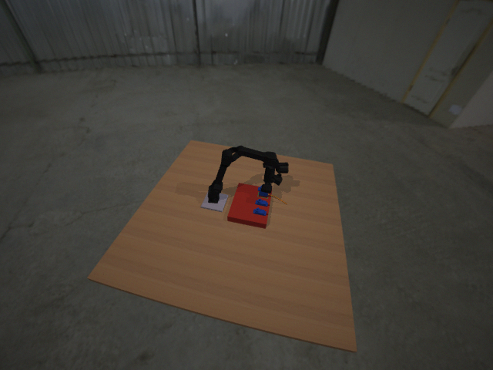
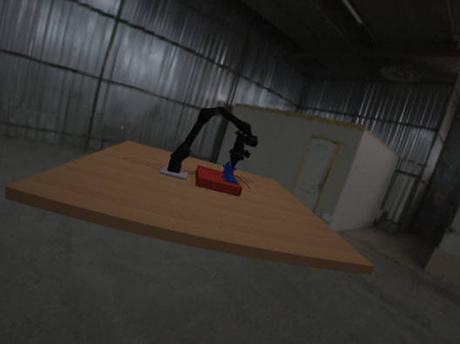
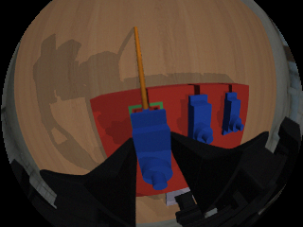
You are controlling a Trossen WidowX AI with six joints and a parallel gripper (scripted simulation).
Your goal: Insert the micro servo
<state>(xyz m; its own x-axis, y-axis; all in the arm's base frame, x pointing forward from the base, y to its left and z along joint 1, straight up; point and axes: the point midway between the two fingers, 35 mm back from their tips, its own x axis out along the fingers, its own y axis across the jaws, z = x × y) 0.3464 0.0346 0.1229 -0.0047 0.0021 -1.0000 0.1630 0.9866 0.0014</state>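
Now: the red deck 130 mm behind my gripper tip, 80 mm below it and 60 mm to the right of it.
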